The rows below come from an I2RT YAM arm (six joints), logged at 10 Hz.
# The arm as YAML. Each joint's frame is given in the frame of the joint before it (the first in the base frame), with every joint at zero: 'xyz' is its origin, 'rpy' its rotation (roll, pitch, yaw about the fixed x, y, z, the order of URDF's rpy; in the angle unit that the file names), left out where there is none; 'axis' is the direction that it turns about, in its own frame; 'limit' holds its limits. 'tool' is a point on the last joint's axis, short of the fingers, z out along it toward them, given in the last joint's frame.
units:
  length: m
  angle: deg
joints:
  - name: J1
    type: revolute
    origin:
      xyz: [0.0, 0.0, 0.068]
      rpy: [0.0, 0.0, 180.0]
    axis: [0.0, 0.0, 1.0]
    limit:
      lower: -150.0
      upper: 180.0
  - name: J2
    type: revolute
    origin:
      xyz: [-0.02, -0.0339, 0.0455]
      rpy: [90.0, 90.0, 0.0]
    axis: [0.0, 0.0, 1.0]
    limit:
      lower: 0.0
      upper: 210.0
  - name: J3
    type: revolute
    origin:
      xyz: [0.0, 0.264, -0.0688]
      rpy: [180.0, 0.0, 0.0]
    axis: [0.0, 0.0, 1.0]
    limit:
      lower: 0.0
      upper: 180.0
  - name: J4
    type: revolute
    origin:
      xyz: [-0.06, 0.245, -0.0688]
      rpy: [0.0, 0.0, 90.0]
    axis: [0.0, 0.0, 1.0]
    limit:
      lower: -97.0
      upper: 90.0
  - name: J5
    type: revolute
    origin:
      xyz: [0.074, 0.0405, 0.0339]
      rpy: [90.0, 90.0, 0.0]
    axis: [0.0, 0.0, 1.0]
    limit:
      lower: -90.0
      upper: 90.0
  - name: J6
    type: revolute
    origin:
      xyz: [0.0, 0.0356, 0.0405]
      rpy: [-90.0, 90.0, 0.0]
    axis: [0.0, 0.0, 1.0]
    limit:
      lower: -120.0
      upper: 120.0
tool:
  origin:
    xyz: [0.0, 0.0, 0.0]
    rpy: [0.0, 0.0, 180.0]
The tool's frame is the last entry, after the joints.
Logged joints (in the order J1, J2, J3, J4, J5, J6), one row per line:
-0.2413, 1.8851, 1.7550, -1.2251, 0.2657, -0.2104
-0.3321, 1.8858, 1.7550, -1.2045, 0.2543, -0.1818
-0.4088, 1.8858, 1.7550, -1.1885, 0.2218, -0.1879
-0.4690, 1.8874, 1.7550, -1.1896, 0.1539, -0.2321
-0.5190, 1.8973, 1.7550, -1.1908, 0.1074, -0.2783
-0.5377, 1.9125, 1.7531, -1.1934, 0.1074, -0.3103
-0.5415, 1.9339, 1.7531, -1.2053, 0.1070, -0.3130
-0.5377, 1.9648, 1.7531, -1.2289, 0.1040, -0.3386
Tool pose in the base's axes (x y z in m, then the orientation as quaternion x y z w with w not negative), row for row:
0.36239, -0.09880, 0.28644, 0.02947, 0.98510, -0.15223, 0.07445
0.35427, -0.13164, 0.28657, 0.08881, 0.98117, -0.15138, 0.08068
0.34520, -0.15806, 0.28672, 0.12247, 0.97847, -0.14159, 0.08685
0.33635, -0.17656, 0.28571, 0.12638, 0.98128, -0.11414, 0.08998
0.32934, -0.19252, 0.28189, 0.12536, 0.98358, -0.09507, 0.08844
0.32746, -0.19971, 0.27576, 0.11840, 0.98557, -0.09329, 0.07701
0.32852, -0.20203, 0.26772, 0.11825, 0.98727, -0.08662, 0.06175
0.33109, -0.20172, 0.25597, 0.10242, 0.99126, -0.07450, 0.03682
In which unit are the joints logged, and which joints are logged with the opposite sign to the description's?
The joints are logged in radians. Opposite sign: none.
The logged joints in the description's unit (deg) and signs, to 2 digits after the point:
-13.83, 108.01, 100.55, -70.19, 15.22, -12.06
-19.03, 108.05, 100.55, -69.01, 14.57, -10.42
-23.42, 108.05, 100.55, -68.10, 12.71, -10.77
-26.87, 108.14, 100.55, -68.16, 8.82, -13.30
-29.74, 108.71, 100.55, -68.23, 6.15, -15.95
-30.81, 109.58, 100.45, -68.38, 6.15, -17.78
-31.03, 110.80, 100.45, -69.06, 6.13, -17.93
-30.81, 112.57, 100.45, -70.41, 5.96, -19.40

